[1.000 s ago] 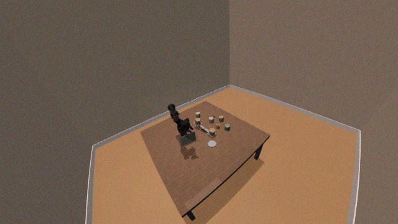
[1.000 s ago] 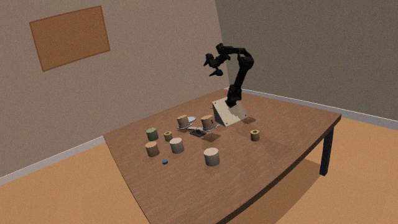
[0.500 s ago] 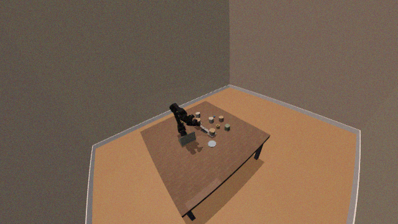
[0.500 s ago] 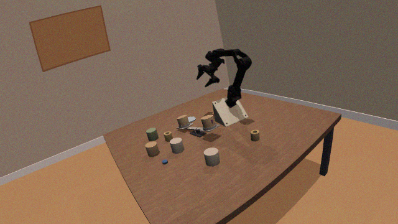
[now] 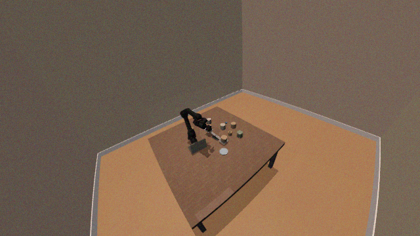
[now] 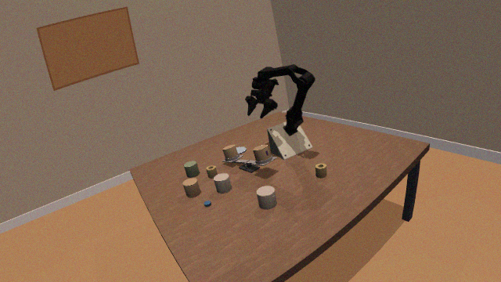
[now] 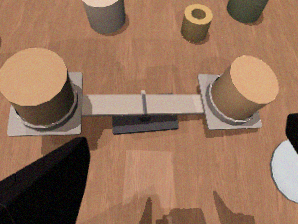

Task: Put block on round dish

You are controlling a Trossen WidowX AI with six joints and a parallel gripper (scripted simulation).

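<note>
My gripper tip is now 12 cm short of the green block, 10 cm to the left of it and 20 cm above it. The rest, counted from my gripper tip: round dish 2 cm ahead, 21 cm to the right, 23 cm below; then balance 11 cm ahead, 3 cm to the left, 21 cm below; then balance beam 10 cm ahead, 3 cm to the left, 20 cm below.
</note>
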